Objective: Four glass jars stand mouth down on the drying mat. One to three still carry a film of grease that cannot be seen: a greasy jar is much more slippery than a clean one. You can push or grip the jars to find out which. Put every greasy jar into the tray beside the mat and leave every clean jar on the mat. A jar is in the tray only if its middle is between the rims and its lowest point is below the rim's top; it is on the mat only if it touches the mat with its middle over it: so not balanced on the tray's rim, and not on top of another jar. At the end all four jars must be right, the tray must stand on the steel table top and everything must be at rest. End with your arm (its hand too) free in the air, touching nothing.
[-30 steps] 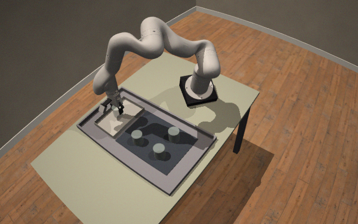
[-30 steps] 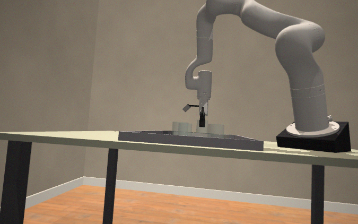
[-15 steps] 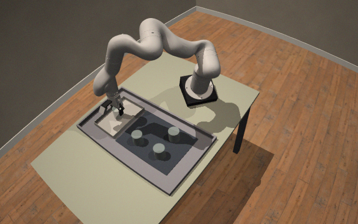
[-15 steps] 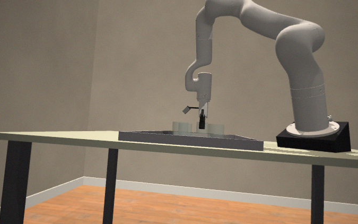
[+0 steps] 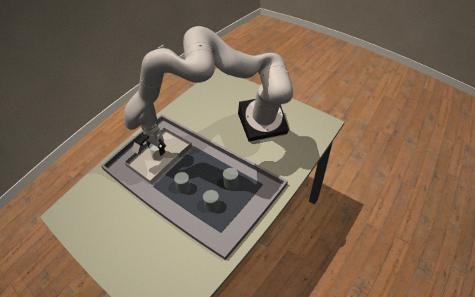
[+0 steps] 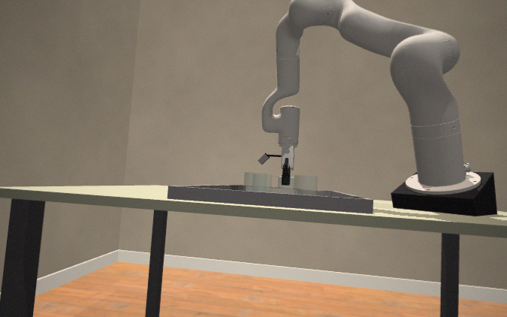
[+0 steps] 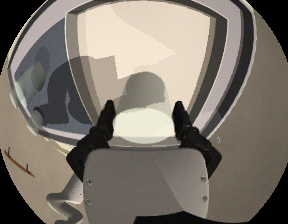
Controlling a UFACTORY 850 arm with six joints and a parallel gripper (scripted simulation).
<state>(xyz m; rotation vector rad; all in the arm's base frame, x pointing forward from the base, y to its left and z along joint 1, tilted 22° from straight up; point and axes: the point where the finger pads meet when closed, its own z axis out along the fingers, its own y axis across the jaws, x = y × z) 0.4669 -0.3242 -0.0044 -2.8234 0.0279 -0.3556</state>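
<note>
Right now my hand is 5 cm above the tray. From my hand the other things lie so: grey rimmed steel top 21 cm to the left, 6 cm below, 1 cm ahead; then dark drying mat 32 cm to the left, 5 cm below, 1 cm behind.
</note>
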